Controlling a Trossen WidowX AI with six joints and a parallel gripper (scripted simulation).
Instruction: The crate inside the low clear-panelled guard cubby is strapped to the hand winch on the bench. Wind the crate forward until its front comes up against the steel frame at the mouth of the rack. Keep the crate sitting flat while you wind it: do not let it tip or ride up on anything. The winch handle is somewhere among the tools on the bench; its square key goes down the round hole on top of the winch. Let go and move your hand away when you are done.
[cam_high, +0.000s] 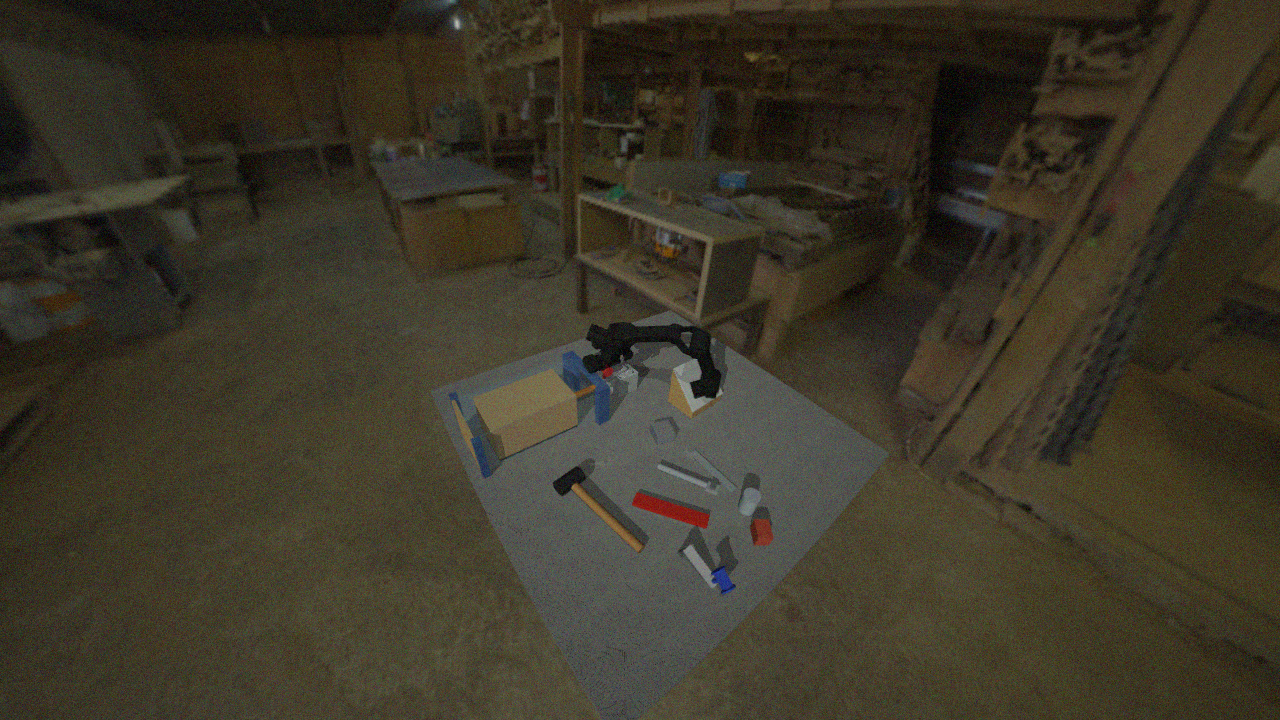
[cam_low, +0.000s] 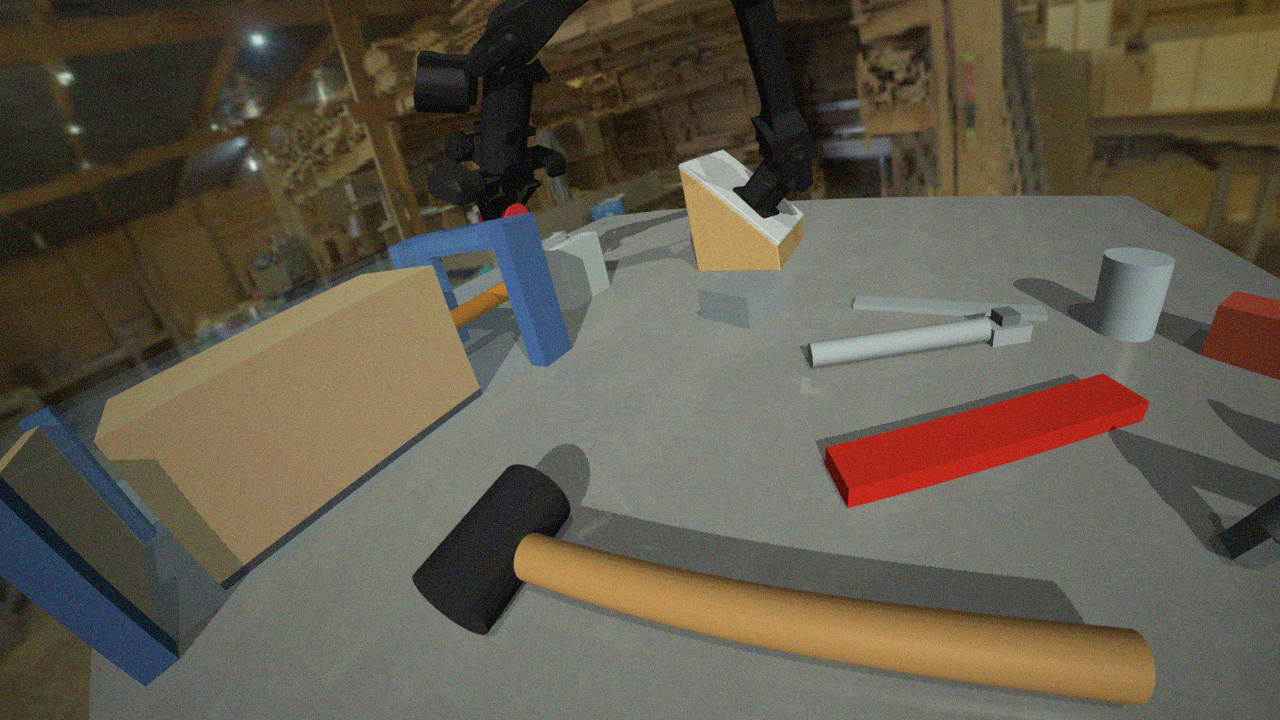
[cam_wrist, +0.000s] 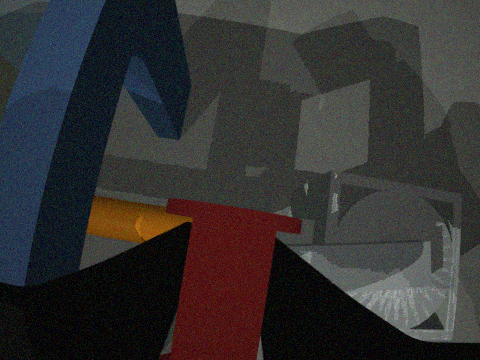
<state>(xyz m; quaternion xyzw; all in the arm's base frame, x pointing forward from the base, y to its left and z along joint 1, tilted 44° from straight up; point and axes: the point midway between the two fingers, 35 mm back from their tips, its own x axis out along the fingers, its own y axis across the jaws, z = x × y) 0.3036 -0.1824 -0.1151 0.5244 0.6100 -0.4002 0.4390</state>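
The winch handle with red knob lies 40 mm behind my gripper tip, 30 mm below it and 10 mm to the left of it. Round my gripper tip: grey block (290 mm to the left, 120 mm below, 90 mm behind); then winch (110 mm behind, 100 mm below, 20 mm to the right); then flat grey strip (510 mm to the left, 140 mm behind, 130 mm below).
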